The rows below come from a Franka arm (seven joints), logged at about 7 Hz.
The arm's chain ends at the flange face. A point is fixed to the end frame.
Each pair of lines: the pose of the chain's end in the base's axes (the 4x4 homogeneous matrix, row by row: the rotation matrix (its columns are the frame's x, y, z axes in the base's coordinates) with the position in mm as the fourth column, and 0 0 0 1 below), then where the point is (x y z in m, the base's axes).
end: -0.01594 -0.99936 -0.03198 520.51; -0.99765 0.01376 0.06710 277.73; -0.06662 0.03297 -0.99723 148.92; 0 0 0 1
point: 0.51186 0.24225 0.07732
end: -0.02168 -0.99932 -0.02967 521.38; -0.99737 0.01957 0.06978 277.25; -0.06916 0.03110 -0.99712 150.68; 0 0 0 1
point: 0.51265 0.24201 0.07897
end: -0.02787 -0.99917 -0.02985 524.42; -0.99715 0.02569 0.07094 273.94; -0.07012 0.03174 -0.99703 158.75; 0 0 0 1
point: 0.51543 0.23882 0.08701
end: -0.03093 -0.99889 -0.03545 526.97; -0.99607 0.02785 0.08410 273.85; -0.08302 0.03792 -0.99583 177.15; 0 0 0 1
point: 0.51747 0.23970 0.10501
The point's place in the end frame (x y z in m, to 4 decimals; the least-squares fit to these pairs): 0.0403 0.0058 0.0693
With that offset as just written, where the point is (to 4 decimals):
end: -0.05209 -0.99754 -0.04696 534.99; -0.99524 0.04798 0.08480 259.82; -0.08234 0.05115 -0.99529 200.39; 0 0 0 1
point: 0.5239 0.2259 0.1284
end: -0.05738 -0.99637 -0.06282 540.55; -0.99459 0.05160 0.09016 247.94; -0.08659 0.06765 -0.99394 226.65; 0 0 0 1
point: 0.5281 0.2144 0.1547
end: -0.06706 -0.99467 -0.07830 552.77; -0.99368 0.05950 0.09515 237.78; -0.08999 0.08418 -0.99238 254.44; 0 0 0 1
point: 0.5389 0.2047 0.1825
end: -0.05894 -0.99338 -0.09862 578.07; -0.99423 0.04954 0.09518 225.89; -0.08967 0.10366 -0.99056 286.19; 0 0 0 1
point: 0.5631 0.1927 0.2145
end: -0.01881 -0.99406 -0.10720 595.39; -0.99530 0.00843 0.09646 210.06; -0.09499 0.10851 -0.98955 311.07; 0 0 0 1
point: 0.5814 0.1767 0.2393
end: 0.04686 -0.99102 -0.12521 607.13; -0.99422 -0.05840 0.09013 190.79; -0.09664 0.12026 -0.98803 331.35; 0 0 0 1
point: 0.5946 0.1566 0.2597
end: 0.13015 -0.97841 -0.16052 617.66; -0.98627 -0.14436 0.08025 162.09; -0.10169 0.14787 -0.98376 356.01; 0 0 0 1
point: 0.6061 0.1271 0.2846
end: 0.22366 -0.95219 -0.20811 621.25; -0.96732 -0.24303 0.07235 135.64; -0.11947 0.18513 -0.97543 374.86; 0 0 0 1
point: 0.6103 0.1003 0.3035
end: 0.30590 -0.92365 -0.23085 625.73; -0.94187 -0.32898 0.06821 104.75; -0.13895 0.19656 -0.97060 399.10; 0 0 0 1
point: 0.6167 0.0696 0.3274
